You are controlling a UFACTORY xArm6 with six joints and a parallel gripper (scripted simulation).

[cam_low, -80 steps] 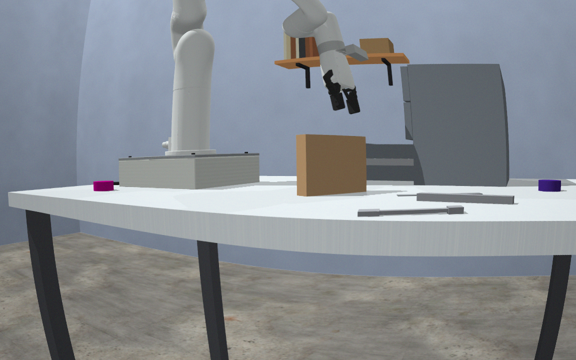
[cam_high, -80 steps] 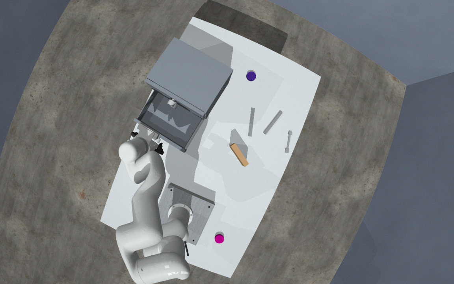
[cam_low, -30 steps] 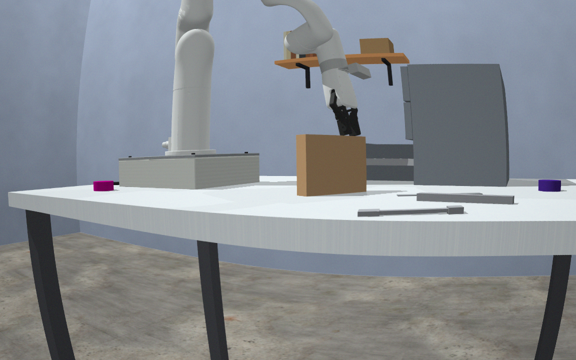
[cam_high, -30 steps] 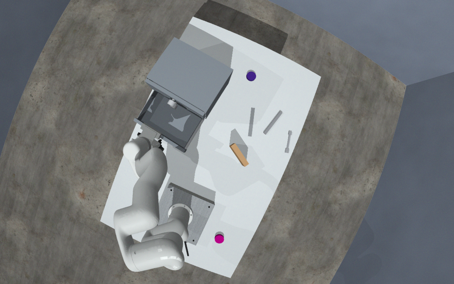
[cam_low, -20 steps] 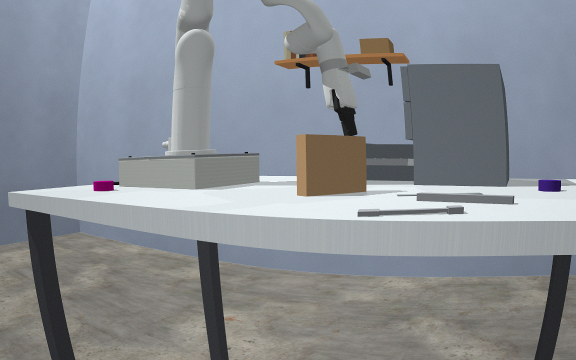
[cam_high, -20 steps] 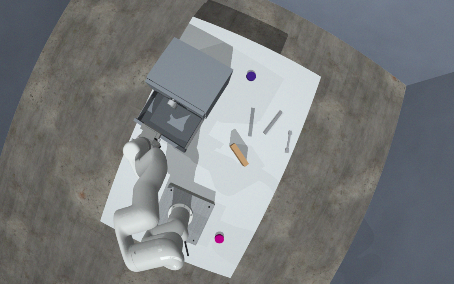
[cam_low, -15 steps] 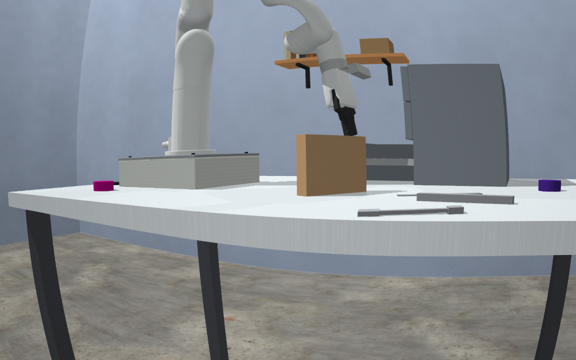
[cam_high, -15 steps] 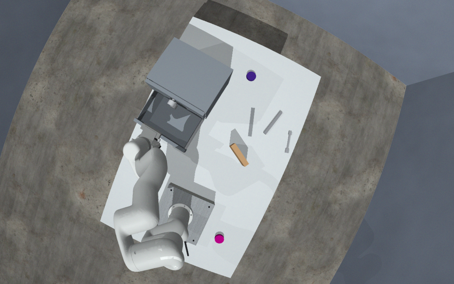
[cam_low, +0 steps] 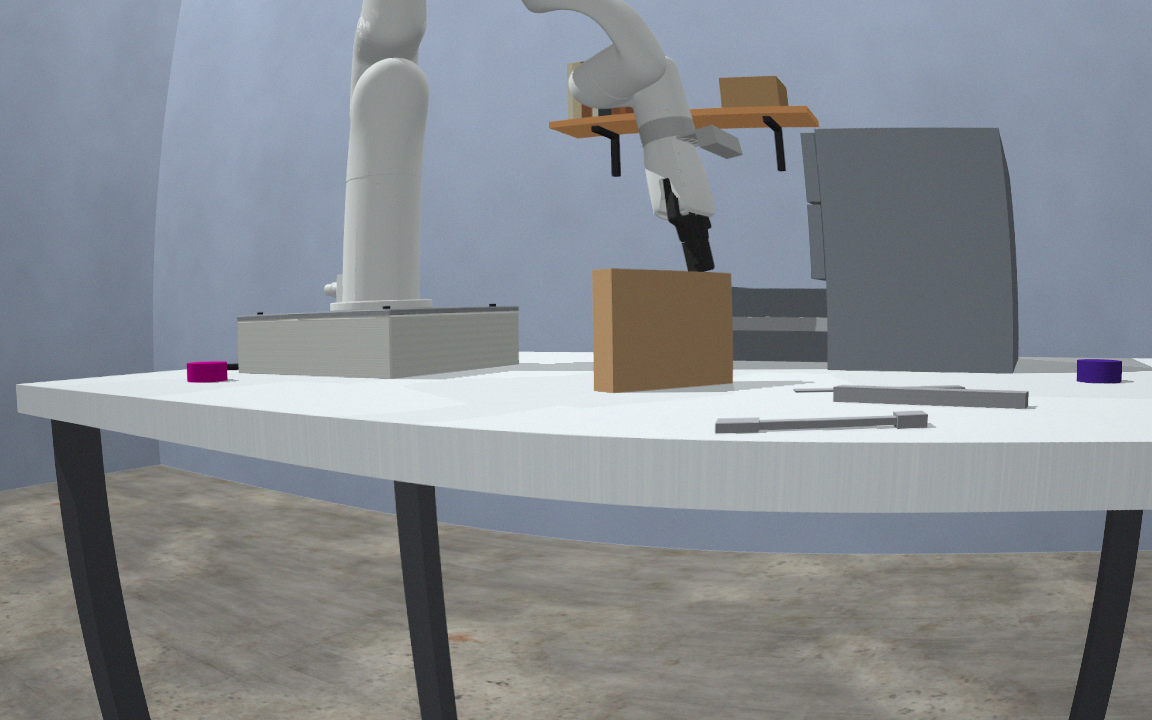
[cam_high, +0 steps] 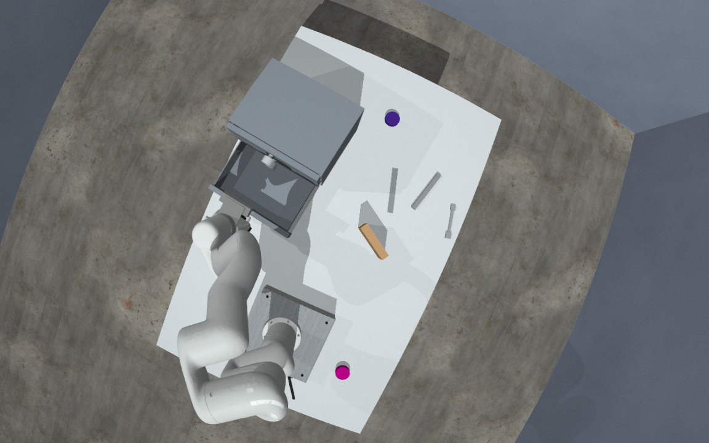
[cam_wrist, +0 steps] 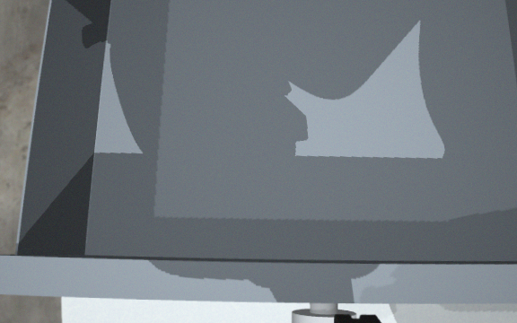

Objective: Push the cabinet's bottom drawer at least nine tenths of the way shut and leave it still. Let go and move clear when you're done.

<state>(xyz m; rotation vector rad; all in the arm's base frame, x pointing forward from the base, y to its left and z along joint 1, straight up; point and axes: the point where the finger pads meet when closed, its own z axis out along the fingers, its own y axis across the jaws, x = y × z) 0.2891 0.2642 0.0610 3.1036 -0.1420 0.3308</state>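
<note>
Now: the drawer 130 mm ahead of my hand, 100 mm below it and 10 mm to the right of it. The rest, counted from my hand: magenta disc (510 mm to the right, 340 mm behind, 120 mm below); block (400 mm to the right, 110 mm ahead, 80 mm below); purple disc (510 mm ahead, 280 mm to the right, 120 mm below).
</note>
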